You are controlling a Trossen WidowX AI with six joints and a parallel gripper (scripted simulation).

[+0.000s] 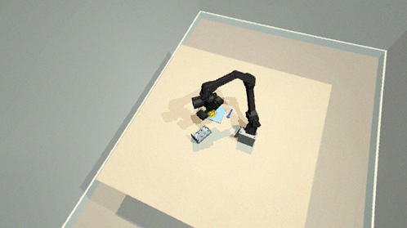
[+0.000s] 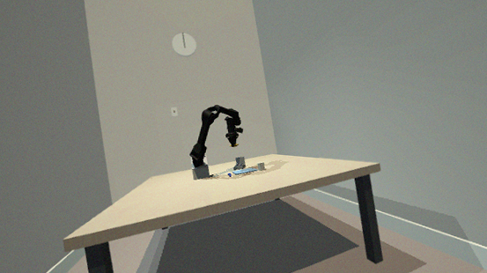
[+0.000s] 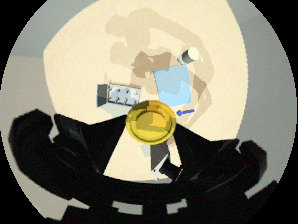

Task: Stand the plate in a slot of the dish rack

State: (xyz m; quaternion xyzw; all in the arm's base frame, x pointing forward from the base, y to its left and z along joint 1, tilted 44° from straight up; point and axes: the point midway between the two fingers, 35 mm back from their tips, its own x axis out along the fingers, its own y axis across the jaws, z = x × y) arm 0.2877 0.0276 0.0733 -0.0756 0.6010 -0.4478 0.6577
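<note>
My gripper tip is 16 cm above the grey dish rack, 9 cm to the right of it and 5 cm short of it. From my gripper tip the other things lie so: blue utensil (18 cm below, 12 cm to the right, 10 cm behind); then yellow plate (1 cm above); then light blue mat (18 cm below, 10 cm to the right, 1 cm ahead).
</note>
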